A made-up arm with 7 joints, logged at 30 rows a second.
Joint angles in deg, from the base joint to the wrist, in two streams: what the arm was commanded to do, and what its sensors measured. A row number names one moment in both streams.
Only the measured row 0 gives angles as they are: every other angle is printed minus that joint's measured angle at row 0.
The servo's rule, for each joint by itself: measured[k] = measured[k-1] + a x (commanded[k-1-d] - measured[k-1]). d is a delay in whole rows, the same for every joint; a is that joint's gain. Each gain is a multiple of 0.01, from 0.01 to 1. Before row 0 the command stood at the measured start. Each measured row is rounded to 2 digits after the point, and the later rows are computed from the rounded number. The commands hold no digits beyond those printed.
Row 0, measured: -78.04, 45.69, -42.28, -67.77, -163.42, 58.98, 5.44
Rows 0 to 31, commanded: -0.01, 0.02, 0.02, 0.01, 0.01, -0.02, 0.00; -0.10, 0.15, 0.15, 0.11, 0.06, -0.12, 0.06; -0.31, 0.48, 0.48, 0.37, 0.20, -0.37, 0.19; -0.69, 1.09, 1.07, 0.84, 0.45, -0.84, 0.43; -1.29, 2.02, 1.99, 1.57, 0.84, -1.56, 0.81; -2.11, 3.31, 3.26, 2.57, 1.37, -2.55, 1.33; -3.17, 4.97, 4.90, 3.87, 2.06, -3.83, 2.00; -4.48, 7.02, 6.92, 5.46, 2.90, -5.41, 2.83; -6.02, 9.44, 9.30, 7.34, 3.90, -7.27, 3.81; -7.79, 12.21, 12.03, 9.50, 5.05, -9.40, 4.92; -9.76, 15.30, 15.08, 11.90, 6.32, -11.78, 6.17; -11.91, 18.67, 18.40, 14.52, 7.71, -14.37, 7.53; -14.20, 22.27, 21.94, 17.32, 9.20, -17.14, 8.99; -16.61, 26.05, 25.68, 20.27, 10.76, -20.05, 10.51; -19.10, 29.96, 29.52, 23.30, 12.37, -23.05, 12.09; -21.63, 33.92, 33.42, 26.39, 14.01, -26.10, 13.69; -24.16, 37.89, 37.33, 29.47, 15.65, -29.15, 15.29; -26.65, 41.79, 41.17, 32.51, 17.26, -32.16, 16.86; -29.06, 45.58, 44.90, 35.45, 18.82, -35.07, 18.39; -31.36, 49.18, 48.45, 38.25, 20.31, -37.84, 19.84; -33.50, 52.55, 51.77, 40.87, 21.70, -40.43, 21.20; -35.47, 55.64, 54.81, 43.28, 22.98, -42.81, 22.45; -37.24, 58.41, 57.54, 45.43, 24.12, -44.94, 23.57; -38.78, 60.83, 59.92, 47.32, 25.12, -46.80, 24.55; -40.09, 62.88, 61.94, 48.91, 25.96, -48.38, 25.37; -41.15, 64.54, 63.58, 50.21, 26.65, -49.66, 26.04; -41.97, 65.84, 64.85, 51.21, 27.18, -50.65, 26.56; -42.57, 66.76, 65.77, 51.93, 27.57, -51.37, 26.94; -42.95, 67.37, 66.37, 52.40, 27.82, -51.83, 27.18; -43.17, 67.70, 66.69, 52.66, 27.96, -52.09, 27.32; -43.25, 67.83, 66.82, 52.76, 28.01, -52.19, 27.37; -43.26, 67.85, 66.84, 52.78, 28.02, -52.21, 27.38
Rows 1 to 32, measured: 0.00, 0.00, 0.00, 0.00, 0.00, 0.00, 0.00; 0.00, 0.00, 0.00, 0.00, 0.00, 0.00, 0.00; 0.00, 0.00, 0.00, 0.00, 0.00, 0.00, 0.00; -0.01, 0.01, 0.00, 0.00, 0.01, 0.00, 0.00; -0.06, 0.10, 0.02, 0.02, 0.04, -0.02, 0.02; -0.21, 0.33, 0.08, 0.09, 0.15, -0.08, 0.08; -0.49, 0.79, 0.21, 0.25, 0.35, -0.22, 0.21; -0.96, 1.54, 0.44, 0.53, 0.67, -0.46, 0.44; -1.64, 2.62, 0.81, 0.96, 1.13, -0.84, 0.78; -2.54, 4.05, 1.34, 1.57, 1.74, -1.38, 1.24; -3.68, 5.86, 2.07, 2.39, 2.51, -2.11, 1.84; -5.06, 8.04, 3.01, 3.43, 3.43, -3.04, 2.59; -6.67, 10.58, 4.18, 4.70, 4.50, -4.18, 3.48; -8.49, 13.46, 5.60, 6.21, 5.70, -5.55, 4.50; -10.51, 16.64, 7.26, 7.96, 7.03, -7.14, 5.65; -12.69, 20.07, 9.17, 9.93, 8.46, -8.94, 6.92; -15.00, 23.72, 11.32, 12.10, 9.98, -10.94, 8.28; -17.42, 27.53, 13.69, 14.45, 11.56, -13.12, 9.73; -19.90, 31.43, 16.25, 16.96, 13.18, -15.46, 11.23; -22.41, 35.37, 18.99, 19.59, 14.81, -17.92, 12.77; -24.91, 39.29, 21.87, 22.30, 16.43, -20.48, 14.32; -27.36, 43.13, 24.86, 25.06, 18.01, -23.11, 15.87; -29.72, 46.82, 27.93, 27.83, 19.53, -25.76, 17.38; -31.95, 50.32, 31.03, 30.57, 20.96, -28.40, 18.83; -34.03, 53.57, 34.12, 33.24, 22.29, -30.99, 20.21; -35.92, 56.52, 37.16, 35.80, 23.50, -33.50, 21.49; -37.61, 59.15, 40.12, 38.22, 24.57, -35.89, 22.65; -39.07, 61.43, 42.96, 40.46, 25.49, -38.14, 23.68; -40.30, 63.33, 45.64, 42.51, 26.26, -40.21, 24.58; -41.29, 64.86, 48.14, 44.34, 26.87, -42.09, 25.33; -42.05, 66.02, 50.43, 45.93, 27.33, -43.76, 25.94; -42.58, 66.84, 52.50, 47.29, 27.65, -45.21, 26.41
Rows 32 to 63, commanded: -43.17, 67.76, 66.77, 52.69, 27.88, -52.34, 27.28; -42.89, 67.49, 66.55, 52.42, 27.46, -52.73, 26.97; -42.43, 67.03, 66.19, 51.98, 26.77, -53.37, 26.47; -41.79, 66.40, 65.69, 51.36, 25.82, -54.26, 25.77; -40.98, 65.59, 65.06, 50.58, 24.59, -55.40, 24.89; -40.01, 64.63, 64.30, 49.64, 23.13, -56.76, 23.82; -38.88, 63.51, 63.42, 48.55, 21.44, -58.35, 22.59; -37.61, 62.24, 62.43, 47.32, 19.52, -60.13, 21.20; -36.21, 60.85, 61.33, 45.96, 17.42, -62.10, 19.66; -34.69, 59.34, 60.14, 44.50, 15.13, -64.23, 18.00; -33.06, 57.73, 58.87, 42.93, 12.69, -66.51, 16.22; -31.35, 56.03, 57.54, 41.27, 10.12, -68.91, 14.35; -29.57, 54.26, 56.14, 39.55, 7.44, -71.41, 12.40; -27.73, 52.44, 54.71, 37.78, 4.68, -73.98, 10.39; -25.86, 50.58, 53.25, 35.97, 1.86, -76.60, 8.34; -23.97, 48.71, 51.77, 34.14, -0.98, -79.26, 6.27; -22.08, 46.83, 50.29, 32.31, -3.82, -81.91, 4.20; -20.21, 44.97, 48.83, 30.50, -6.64, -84.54, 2.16; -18.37, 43.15, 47.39, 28.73, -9.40, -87.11, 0.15; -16.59, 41.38, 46.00, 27.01, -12.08, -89.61, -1.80; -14.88, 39.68, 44.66, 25.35, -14.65, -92.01, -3.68; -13.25, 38.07, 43.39, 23.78, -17.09, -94.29, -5.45; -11.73, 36.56, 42.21, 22.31, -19.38, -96.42, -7.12; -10.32, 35.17, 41.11, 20.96, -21.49, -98.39, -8.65; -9.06, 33.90, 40.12, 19.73, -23.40, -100.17, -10.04; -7.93, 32.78, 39.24, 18.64, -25.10, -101.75, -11.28; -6.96, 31.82, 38.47, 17.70, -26.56, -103.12, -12.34; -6.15, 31.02, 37.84, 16.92, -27.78, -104.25, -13.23; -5.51, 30.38, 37.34, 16.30, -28.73, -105.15, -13.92; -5.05, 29.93, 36.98, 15.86, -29.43, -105.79, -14.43; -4.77, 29.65, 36.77, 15.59, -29.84, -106.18, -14.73; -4.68, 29.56, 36.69, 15.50, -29.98, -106.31, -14.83
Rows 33 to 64, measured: -42.93, 67.36, 54.34, 48.42, 27.85, -46.45, 26.76; -43.12, 67.65, 55.96, 49.33, 27.96, -47.48, 26.99; -43.20, 67.77, 57.37, 50.05, 28.00, -48.33, 27.14; -43.18, 67.76, 58.59, 50.60, 27.92, -49.05, 27.19; -43.01, 67.60, 59.62, 50.98, 27.62, -49.71, 27.11; -42.67, 67.25, 60.47, 51.19, 27.06, -50.37, 26.87; -42.15, 66.73, 61.15, 51.23, 26.24, -51.07, 26.45; -41.46, 66.03, 61.66, 51.09, 25.15, -51.85, 25.86; -40.60, 65.18, 62.00, 50.79, 23.82, -52.73, 25.08; -39.59, 64.16, 62.18, 50.32, 22.25, -53.74, 24.13; -38.42, 62.99, 62.21, 49.69, 20.45, -54.89, 23.02; -37.12, 61.68, 62.10, 48.91, 18.45, -56.19, 21.74; -35.69, 60.25, 61.85, 47.98, 16.26, -57.64, 20.32; -34.14, 58.71, 61.46, 46.92, 13.90, -59.24, 18.76; -32.49, 57.08, 60.95, 45.73, 11.41, -60.98, 17.08; -30.77, 55.36, 60.32, 44.43, 8.79, -62.86, 15.30; -28.98, 53.58, 59.59, 43.03, 6.08, -64.86, 13.43; -27.14, 51.75, 58.77, 41.55, 3.29, -66.97, 11.50; -25.27, 49.90, 57.86, 39.99, 0.47, -69.18, 9.51; -23.39, 48.03, 56.88, 38.38, -2.36, -71.47, 7.49; -21.51, 46.16, 55.83, 36.73, -5.18, -73.82, 5.46; -19.66, 44.32, 54.73, 35.05, -7.97, -76.21, 3.44; -17.85, 42.53, 53.60, 33.36, -10.68, -78.62, 1.45; -16.10, 40.79, 52.44, 31.68, -13.30, -81.03, -0.50; -14.42, 39.13, 51.26, 30.02, -15.80, -83.42, -2.38; -12.83, 37.56, 50.08, 28.40, -18.16, -85.76, -4.18; -11.35, 36.10, 48.91, 26.84, -20.36, -88.03, -5.88; -10.00, 34.76, 47.77, 25.35, -22.37, -90.22, -7.46; -8.78, 33.55, 46.66, 23.94, -24.17, -92.30, -8.91; -7.71, 32.49, 45.60, 22.63, -25.75, -94.25, -10.21; -6.79, 31.59, 44.59, 21.43, -27.09, -96.05, -11.36; -6.03, 30.85, 43.65, 20.35, -28.17, -97.69, -12.33
